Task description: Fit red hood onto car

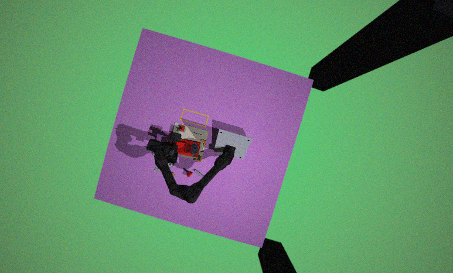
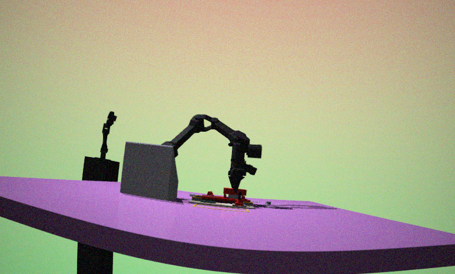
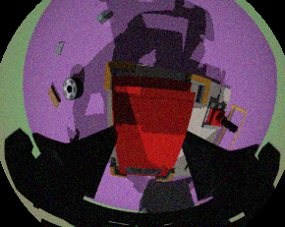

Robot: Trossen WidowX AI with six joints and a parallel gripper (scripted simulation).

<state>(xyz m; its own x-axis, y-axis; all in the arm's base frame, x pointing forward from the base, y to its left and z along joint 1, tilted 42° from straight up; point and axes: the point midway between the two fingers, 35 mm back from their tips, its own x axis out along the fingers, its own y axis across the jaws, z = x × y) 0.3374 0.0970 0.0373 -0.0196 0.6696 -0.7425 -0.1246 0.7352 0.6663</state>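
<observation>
Now: the red hood 10 mm above my gripper tip.
</observation>
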